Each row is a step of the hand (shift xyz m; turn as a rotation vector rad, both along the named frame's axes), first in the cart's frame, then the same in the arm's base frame.
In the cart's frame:
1: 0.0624 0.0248 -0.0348 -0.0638 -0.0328 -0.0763
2: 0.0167 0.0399 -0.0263 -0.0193 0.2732 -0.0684
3: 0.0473 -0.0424 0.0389 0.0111 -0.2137 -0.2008
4: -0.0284 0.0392 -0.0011 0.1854 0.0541 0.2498
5: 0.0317 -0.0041 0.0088 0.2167 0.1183 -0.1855
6: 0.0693 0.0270 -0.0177 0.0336 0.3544 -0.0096
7: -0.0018 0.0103 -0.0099 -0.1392 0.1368 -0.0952
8: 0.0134 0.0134 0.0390 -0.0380 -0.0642 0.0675
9: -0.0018 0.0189 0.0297 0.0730 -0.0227 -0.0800
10: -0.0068 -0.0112 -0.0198 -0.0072 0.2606 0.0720
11: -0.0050 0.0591 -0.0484 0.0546 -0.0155 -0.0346
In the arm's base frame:
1: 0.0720 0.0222 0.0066 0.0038 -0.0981 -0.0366
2: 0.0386 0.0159 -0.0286 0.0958 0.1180 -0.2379
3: -0.0051 0.0200 0.0716 0.1021 -0.2550 0.1033
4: -0.0096 0.0106 -0.0462 -0.0400 0.2771 0.1460
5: 0.0142 0.0176 0.0243 0.3029 0.0561 -0.0218
6: 0.0650 0.0375 0.0143 0.1078 0.2301 -0.2495
7: 0.0081 -0.0007 -0.0119 0.0040 -0.0391 -0.2136
8: -0.0156 0.0392 0.0101 -0.0875 -0.0148 0.0475
9: -0.0180 0.0297 -0.0058 0.1006 -0.0311 0.0341
10: 0.0069 -0.0226 -0.0018 0.0019 0.2045 -0.1770
11: 0.0439 0.0039 -0.0626 0.0577 -0.0064 0.0324

